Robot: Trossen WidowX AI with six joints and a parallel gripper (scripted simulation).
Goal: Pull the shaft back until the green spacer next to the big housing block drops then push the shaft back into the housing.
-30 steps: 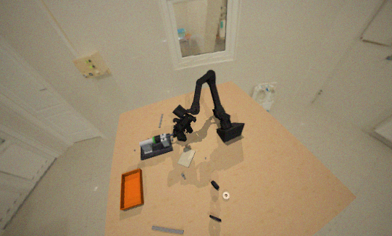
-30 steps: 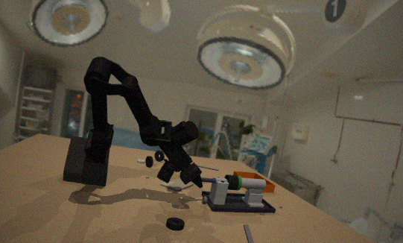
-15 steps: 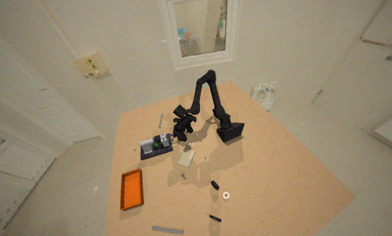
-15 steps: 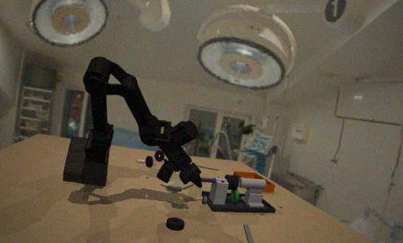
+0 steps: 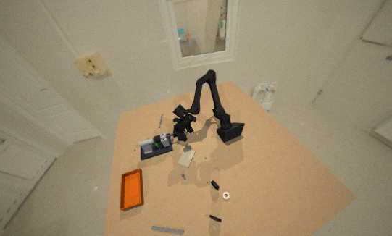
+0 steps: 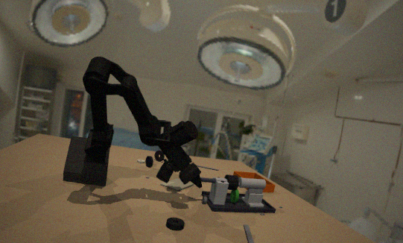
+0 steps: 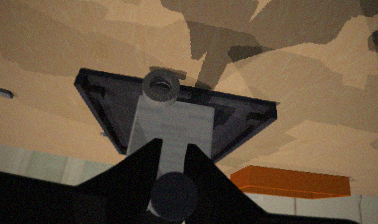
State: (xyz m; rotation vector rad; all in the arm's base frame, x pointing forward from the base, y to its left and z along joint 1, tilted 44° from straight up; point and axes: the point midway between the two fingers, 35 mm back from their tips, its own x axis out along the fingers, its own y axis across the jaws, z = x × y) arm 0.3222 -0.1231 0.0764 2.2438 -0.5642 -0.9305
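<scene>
Right now the thin grey shaft is 40 mm ahead of my gripper tip, 20 mm above it and 10 mm to the right of it. From my gripper tip the other things lie so: black spacer (100 mm ahead, 20 mm above, 10 mm to the right); then green spacer (130 mm ahead, 20 mm to the right, 20 mm below); then beige card (160 mm to the left, 50 mm below, 30 mm behind).
</scene>
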